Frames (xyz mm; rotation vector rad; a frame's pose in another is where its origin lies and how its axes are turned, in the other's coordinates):
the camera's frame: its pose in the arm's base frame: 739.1 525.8 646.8 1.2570 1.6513 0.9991
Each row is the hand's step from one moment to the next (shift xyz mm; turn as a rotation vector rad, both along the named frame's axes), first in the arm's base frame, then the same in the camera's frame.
Working: the arm's base frame: its pose in the camera's frame: -296.7 -941.7 -516.0 -1.2570 -1.6513 -0.9991

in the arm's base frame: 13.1 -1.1 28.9 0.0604 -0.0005 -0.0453
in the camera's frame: -7.3 30.8 1.8 -0.0046 -0.0220 0.0721
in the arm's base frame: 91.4 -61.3 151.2 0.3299 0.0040 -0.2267
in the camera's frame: -96.4 158.4 24.3 -0.0215 -0.0999 0.3870
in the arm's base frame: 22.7 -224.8 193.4 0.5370 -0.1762 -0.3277
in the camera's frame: -249.9 143.9 -73.0 -0.2188 -0.1589 0.5947
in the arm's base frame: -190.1 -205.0 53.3 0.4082 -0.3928 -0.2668
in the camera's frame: -174.7 -52.3 -218.5 -0.4164 -0.1861 0.4290
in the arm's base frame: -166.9 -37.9 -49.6 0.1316 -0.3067 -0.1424
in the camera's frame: -1.5 -108.2 -141.6 -0.3021 -0.1462 0.1379
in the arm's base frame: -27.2 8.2 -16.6 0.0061 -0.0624 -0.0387
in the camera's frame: 15.0 -22.8 -18.4 -0.0566 -0.0456 0.0123
